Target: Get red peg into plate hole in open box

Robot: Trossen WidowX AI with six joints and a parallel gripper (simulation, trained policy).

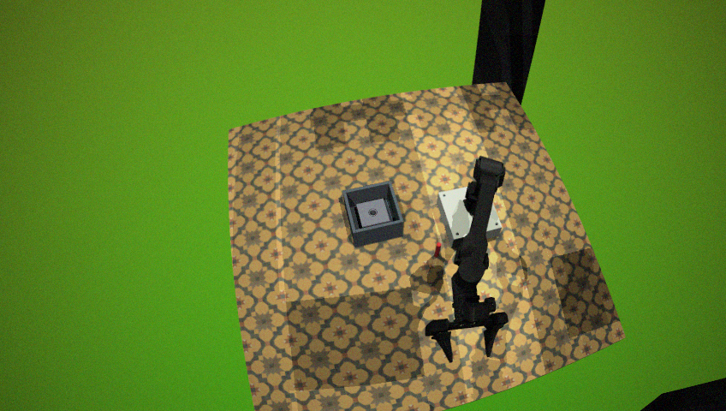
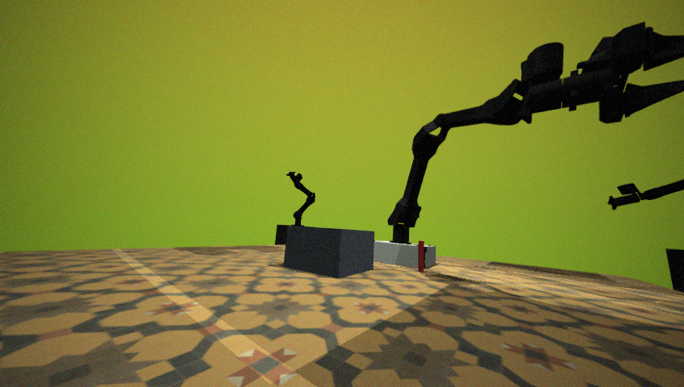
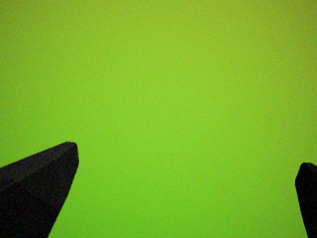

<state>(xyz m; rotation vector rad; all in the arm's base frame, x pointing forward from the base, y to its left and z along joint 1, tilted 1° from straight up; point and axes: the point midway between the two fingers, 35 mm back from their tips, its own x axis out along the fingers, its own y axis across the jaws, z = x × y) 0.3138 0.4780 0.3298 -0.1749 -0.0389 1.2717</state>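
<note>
The red peg lies 140 mm behind my gripper tip, 430 mm to the right of it and 340 mm below it. Round my gripper tip: grey plate 10 mm ahead, 620 mm to the right, 340 mm below; dark box 10 mm ahead, 620 mm to the right, 350 mm below.
</note>
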